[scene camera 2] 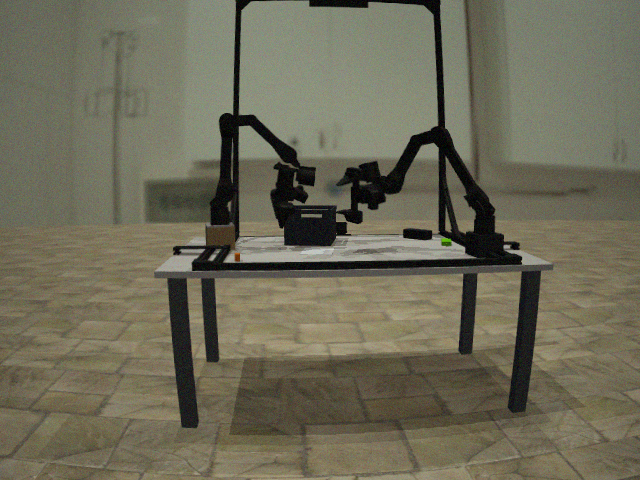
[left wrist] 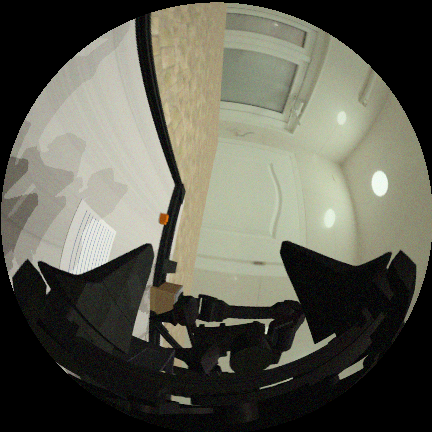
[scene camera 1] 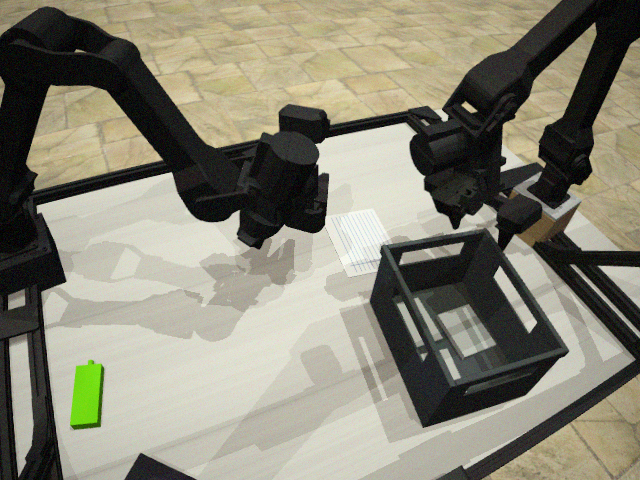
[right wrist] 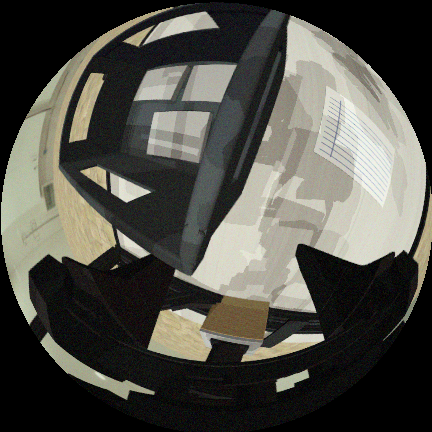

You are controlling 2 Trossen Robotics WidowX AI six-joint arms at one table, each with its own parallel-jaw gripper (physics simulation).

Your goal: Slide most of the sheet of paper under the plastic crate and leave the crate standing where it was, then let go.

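Note:
The lined white sheet of paper point(scene camera 1: 359, 240) point(scene camera 2: 317, 251) point(left wrist: 95, 245) point(right wrist: 357, 145) lies flat on the table; the right wrist view shows it apart from the crate. The dark, open-topped crate point(scene camera 1: 404, 359) point(scene camera 2: 310, 232) point(right wrist: 202, 200) stands upright, with openings in its walls and floor. My left gripper point(scene camera 1: 286, 229) point(left wrist: 217, 249) is open and empty, above the table to the left of the paper in scene camera 1. My right gripper point(scene camera 1: 479, 235) point(right wrist: 239, 251) is open and empty, high by the crate's far rim; the crate partly hides it in scene camera 2.
A green block point(scene camera 1: 86, 395) point(scene camera 2: 446, 241) lies far from the crate. A brown box point(scene camera 1: 545, 227) point(scene camera 2: 219, 235) point(left wrist: 164, 299) point(right wrist: 237, 320) stands under the right arm's base. A small orange block point(scene camera 2: 237, 256) point(left wrist: 163, 218) and a black block point(scene camera 2: 417, 234) are on the table. Black rails edge the table.

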